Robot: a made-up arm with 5 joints. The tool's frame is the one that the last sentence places.
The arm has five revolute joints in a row. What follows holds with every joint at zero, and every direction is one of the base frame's.
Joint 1 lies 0.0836 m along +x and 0.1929 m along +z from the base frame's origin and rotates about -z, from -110 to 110 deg.
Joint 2 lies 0.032 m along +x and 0.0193 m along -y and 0.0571 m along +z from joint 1 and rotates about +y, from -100 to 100 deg.
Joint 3 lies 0.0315 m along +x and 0.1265 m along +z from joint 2 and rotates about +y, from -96.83 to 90.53 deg.
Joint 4 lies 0.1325 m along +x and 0.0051 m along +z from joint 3 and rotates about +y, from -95 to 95 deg.
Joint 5 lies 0.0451 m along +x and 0.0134 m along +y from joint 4 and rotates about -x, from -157.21 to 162.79 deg.
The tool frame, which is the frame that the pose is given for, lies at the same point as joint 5; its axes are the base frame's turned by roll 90, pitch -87.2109 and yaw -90 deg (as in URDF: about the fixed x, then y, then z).
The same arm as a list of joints. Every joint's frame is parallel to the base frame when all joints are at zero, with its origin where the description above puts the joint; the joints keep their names.
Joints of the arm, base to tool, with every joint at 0 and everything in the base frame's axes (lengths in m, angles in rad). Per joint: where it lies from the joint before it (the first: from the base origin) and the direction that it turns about. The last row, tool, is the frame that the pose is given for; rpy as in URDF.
joint 1: offset 0.0836 0.0000 0.1929 axis 0 0 -1
joint 2: offset 0.0320 -0.0193 0.0571 axis 0 1 0
joint 3: offset 0.0315 0.0000 0.1265 axis 0 1 0
joint 4: offset 0.1325 0.0000 0.0051 axis 0 1 0
joint 5: offset 0.0451 0.0134 0.0000 axis -1 0 0
tool: offset 0.0000 0.0000 0.0000 rpy 1.5708 -1.5221 -1.5708
Joint limits (rad, base to tool): -1.9199..1.9199 -1.7453..1.7453 -1.6900..1.5800 -1.6581..1.6581 -2.7438..2.8412

